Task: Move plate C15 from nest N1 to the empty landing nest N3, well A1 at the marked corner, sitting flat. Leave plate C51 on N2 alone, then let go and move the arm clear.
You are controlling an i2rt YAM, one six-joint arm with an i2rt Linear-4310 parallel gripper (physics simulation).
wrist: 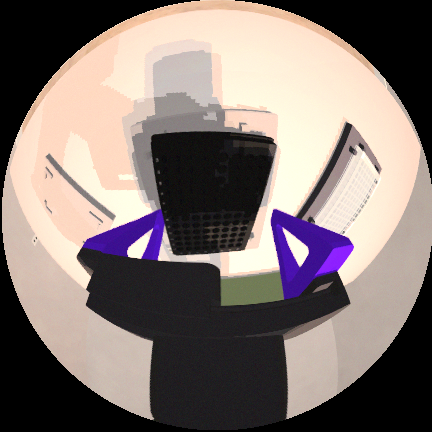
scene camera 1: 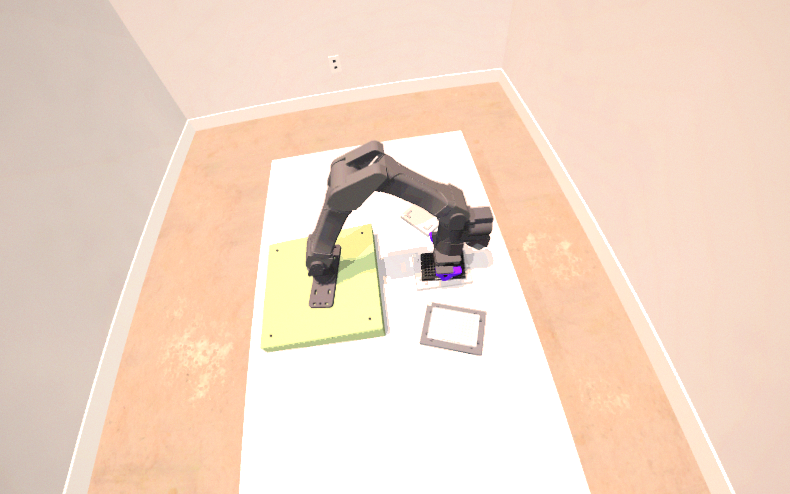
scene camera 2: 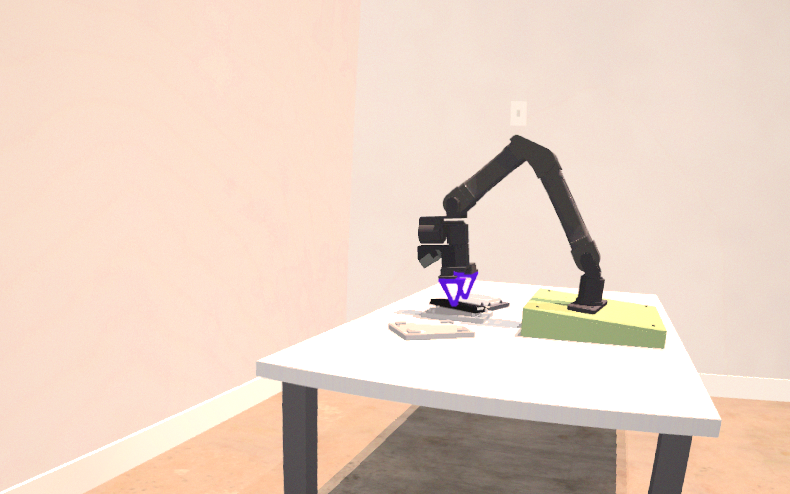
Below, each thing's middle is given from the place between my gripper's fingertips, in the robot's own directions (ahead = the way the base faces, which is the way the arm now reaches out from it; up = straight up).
I see my gripper 10 mm to the right of the black well plate [wrist: 210,184] and 10 mm above it.
